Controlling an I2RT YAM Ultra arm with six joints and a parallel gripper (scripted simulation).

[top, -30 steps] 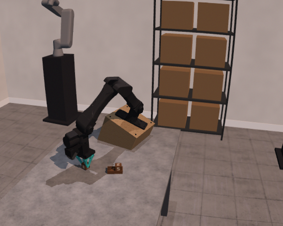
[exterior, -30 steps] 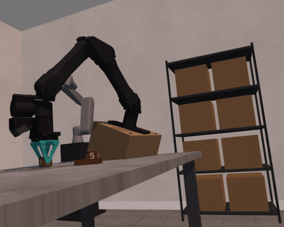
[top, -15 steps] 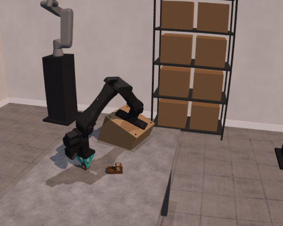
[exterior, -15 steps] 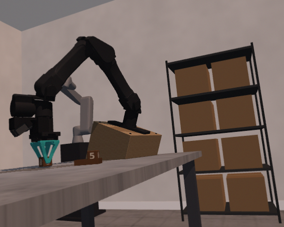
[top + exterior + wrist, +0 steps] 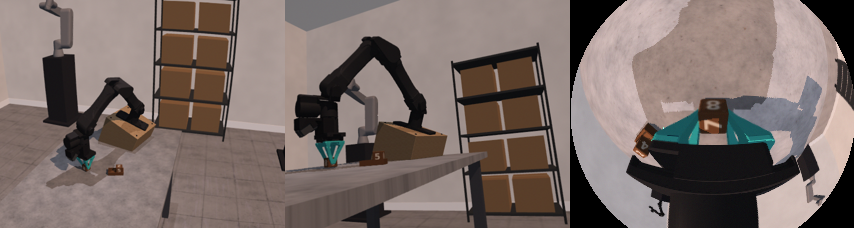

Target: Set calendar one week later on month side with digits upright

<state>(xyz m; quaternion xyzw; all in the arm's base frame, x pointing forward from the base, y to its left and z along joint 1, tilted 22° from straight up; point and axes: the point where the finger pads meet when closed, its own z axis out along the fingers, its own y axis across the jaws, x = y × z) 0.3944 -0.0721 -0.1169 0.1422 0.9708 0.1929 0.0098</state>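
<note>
Now: hand right at the brown cube. Also, from my hand: brown calendar tray: 15 cm to the left, 3 cm behind, 1 cm below.
</note>
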